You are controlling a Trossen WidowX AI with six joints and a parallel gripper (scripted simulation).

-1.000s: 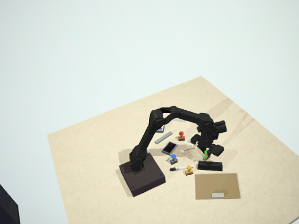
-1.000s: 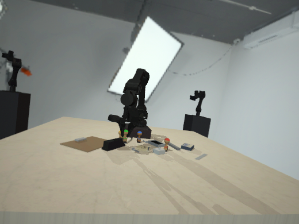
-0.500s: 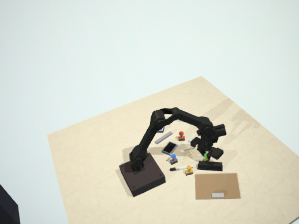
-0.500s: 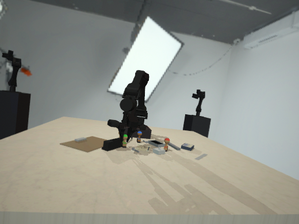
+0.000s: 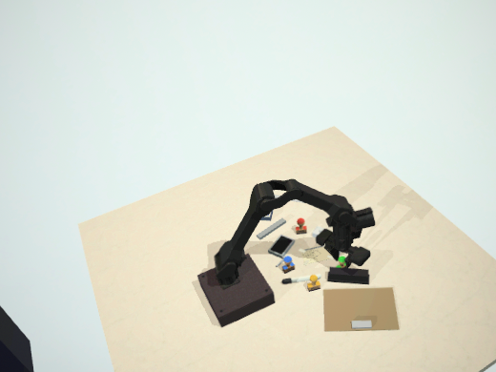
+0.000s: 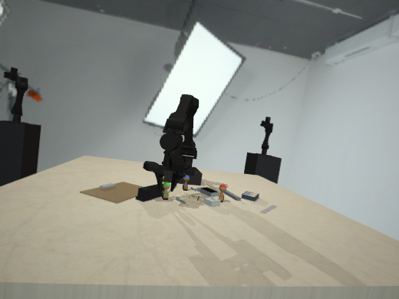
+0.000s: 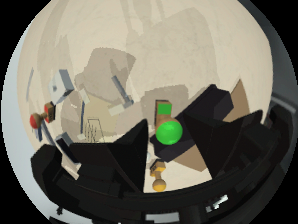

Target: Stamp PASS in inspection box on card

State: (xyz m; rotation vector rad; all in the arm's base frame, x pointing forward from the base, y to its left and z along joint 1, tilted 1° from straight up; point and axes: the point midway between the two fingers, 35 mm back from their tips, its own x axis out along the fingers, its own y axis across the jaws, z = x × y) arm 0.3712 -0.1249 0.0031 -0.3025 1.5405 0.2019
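The green-knobbed stamp is 10 mm below my gripper tip. Round my gripper tip: black box: 10 mm behind, 50 mm to the right, 10 mm below; pale card: 40 mm behind, 110 mm to the left, 30 mm below; yellow-knobbed stamp: 130 mm behind, 20 mm to the right, 10 mm below.
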